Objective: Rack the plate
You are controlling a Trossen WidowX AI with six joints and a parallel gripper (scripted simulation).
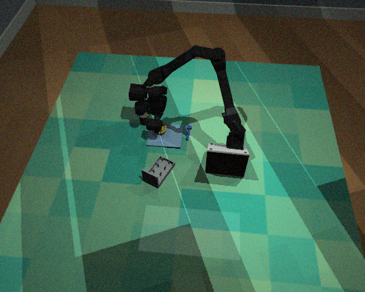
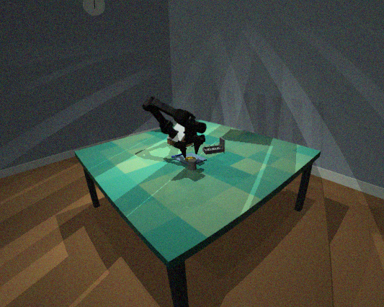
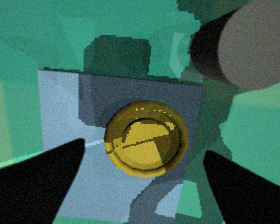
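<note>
Right now my gripper tip is 2 cm above the yellow plate. From my gripper tip the other things lie so: grey dish rack 22 cm to the left, 5 cm behind, 2 cm below; beige cup 7 cm ahead, 4 cm to the right, 1 cm below; blue utensil 13 cm behind, 4 cm below, 2 cm to the right.
</note>
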